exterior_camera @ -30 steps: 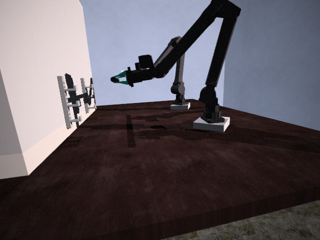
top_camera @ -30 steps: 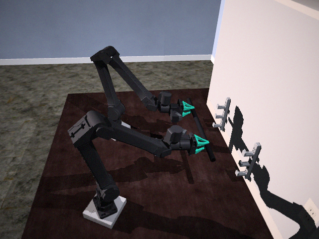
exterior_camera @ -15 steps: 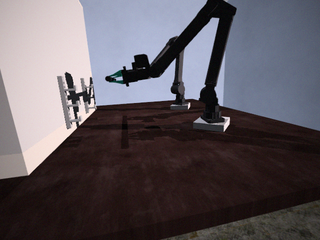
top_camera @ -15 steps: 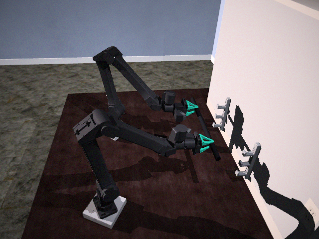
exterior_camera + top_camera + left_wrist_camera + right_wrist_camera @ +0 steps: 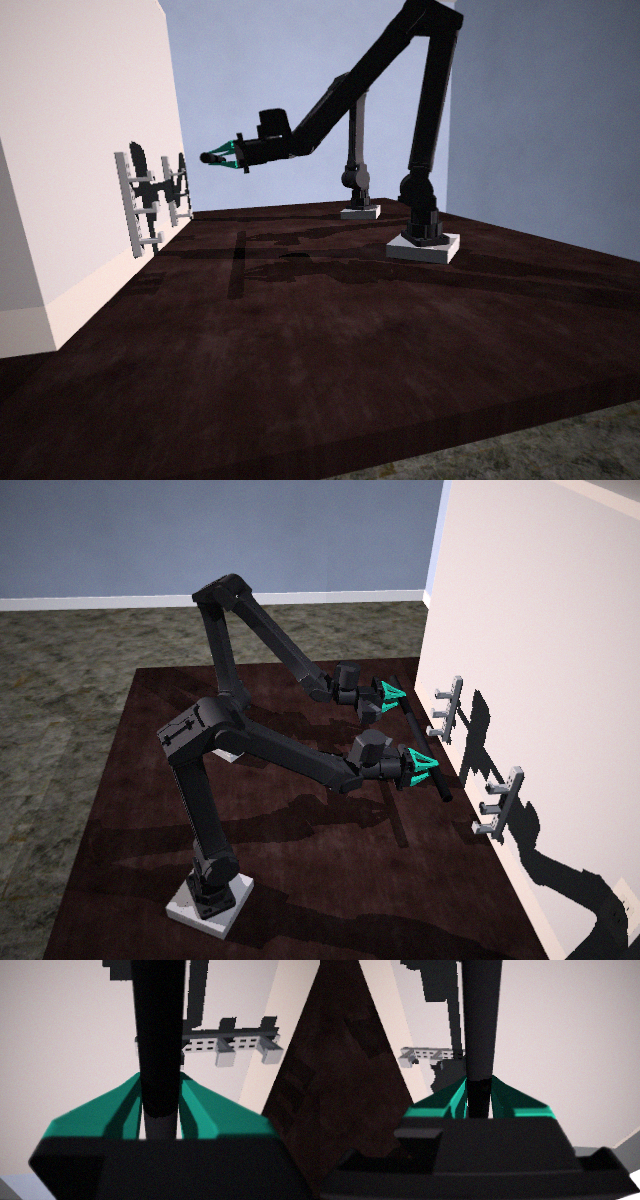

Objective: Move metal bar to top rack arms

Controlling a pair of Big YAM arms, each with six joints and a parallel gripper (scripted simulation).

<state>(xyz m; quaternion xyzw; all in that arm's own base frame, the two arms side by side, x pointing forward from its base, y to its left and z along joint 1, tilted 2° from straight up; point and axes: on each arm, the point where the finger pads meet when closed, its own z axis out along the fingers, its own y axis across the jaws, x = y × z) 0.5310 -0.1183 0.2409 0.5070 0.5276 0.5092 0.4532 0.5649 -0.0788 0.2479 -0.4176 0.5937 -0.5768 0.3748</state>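
The dark metal bar lies 1 cm ahead of my left hand and 15 cm to the right of it. Also, from my left hand: white wall: 36 cm ahead, 16 cm to the right, 18 cm above.
My right gripper is now 1 cm past the dark metal bar and 15 cm to the right of it. From my right hand the other things lie so: white wall 34 cm ahead, 14 cm to the left, 18 cm above.
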